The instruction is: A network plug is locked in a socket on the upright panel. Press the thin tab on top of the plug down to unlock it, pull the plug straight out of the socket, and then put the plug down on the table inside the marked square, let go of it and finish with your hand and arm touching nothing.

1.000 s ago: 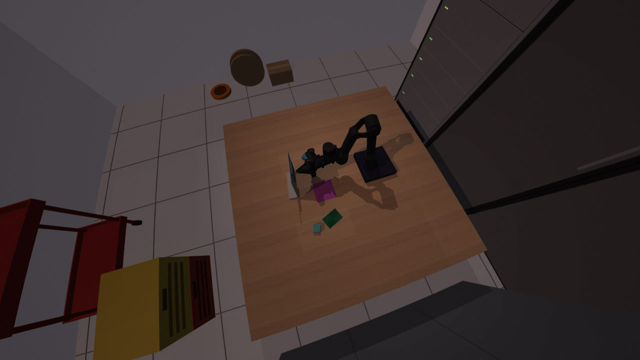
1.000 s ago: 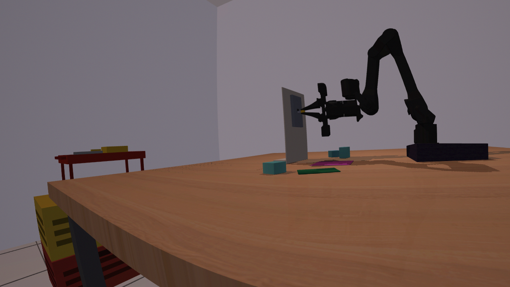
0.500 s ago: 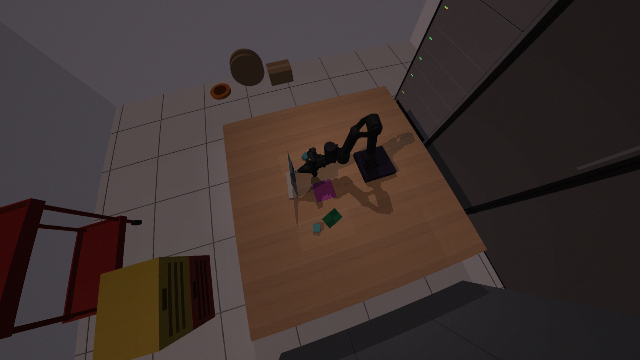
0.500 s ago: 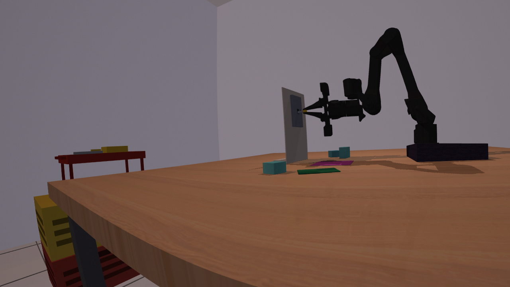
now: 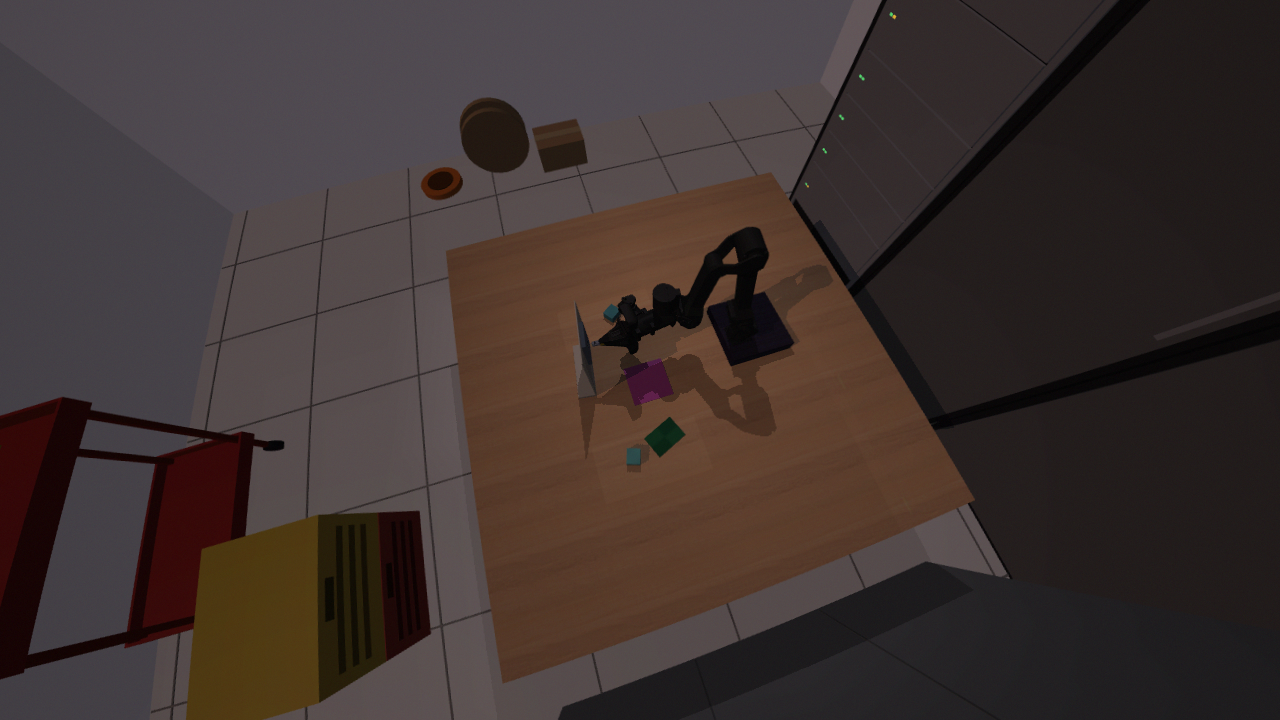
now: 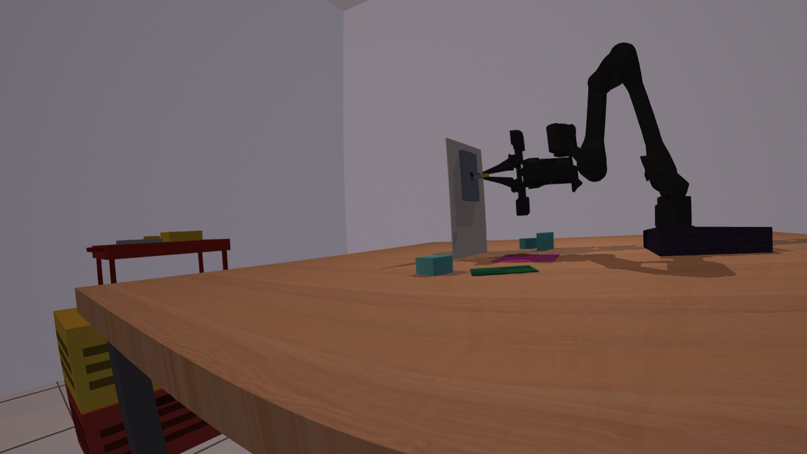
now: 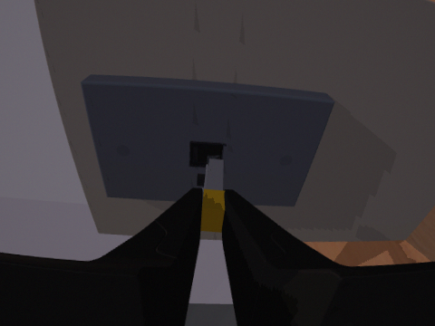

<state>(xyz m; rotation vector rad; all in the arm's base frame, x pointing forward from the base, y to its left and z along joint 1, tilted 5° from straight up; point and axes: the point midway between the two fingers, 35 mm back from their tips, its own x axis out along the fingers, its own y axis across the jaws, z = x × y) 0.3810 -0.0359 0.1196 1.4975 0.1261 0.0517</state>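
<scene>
Now: the magenta marked square 180 mm below my gripper tip, 110 mm behind it and 80 mm to the left of it. From my gripper tip the other things lie so: flat green patch: 250 mm to the left, 180 mm below, 100 mm behind; network plug: right at my gripper tip; grey upright panel: 60 mm below, 50 mm ahead, 10 mm to the right.
</scene>
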